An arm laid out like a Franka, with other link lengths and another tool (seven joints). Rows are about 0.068 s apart.
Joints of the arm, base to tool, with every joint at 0 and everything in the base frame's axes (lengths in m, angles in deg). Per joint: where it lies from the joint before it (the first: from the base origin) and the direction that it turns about. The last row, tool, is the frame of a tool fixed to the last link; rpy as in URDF.
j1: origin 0 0 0.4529 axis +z
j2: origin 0 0 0 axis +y
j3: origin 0 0 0.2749 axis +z
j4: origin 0.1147 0 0 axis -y
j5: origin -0.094 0 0.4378 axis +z
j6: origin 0 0 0 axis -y
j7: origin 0.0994 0 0 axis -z
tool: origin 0.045 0.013 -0.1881 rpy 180 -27.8 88
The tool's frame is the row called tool.
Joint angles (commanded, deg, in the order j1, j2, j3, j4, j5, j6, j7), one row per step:
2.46, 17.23, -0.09, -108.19, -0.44, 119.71, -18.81
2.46, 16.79, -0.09, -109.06, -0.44, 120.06, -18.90
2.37, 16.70, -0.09, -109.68, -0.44, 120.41, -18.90
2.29, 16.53, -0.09, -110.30, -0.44, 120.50, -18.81
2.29, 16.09, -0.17, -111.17, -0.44, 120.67, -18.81
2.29, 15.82, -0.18, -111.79, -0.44, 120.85, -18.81
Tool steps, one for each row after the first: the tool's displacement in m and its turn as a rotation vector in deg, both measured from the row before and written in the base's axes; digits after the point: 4 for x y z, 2 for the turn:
-0.0034, -0.0001, -0.0018, 0.01, 0.08, 0.09
-0.0026, -0.0012, -0.0039, -0.01, 0.18, -0.09
-0.0033, -0.0012, -0.0034, -0.02, 0.36, -0.17
-0.0040, -0.0012, -0.0021, -0.03, 0.26, -0.08
-0.0029, -0.0002, -0.0019, -0.01, 0.17, -0.01

